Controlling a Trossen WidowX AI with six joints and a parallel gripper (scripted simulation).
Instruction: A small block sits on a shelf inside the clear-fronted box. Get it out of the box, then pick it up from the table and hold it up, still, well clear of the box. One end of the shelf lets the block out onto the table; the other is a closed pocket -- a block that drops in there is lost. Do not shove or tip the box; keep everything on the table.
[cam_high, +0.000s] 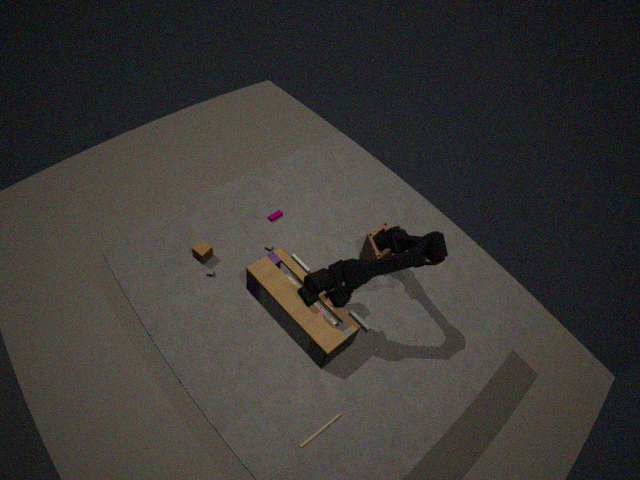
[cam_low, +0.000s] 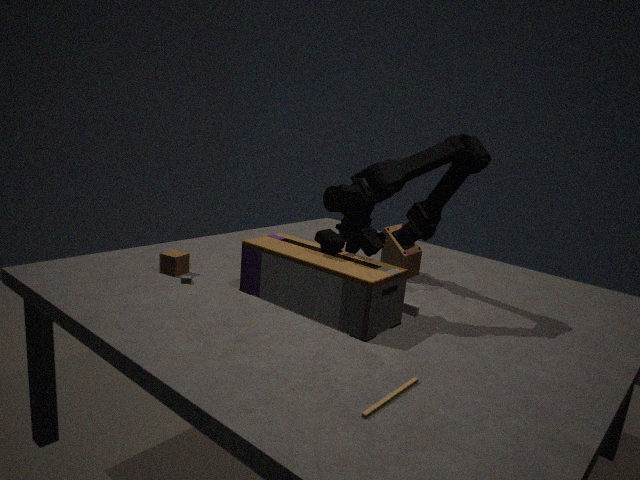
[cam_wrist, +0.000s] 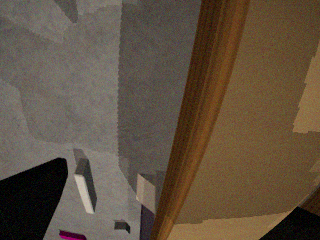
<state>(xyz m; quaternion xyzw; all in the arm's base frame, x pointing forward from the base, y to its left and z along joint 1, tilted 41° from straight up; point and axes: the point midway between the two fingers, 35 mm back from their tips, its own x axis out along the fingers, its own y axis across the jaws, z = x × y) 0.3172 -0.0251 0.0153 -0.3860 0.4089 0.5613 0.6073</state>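
Now: gripper tip 4 cm short of the long box, 1 cm to the right of it and 2 cm above it. The rest, counted from my gripper tip: magenta piece: 16 cm behind, 37 cm to the right, 8 cm below; thin wooden stick: 31 cm ahead, 34 cm to the left, 8 cm below; brown cube: 17 cm ahead, 40 cm to the right, 6 cm below.
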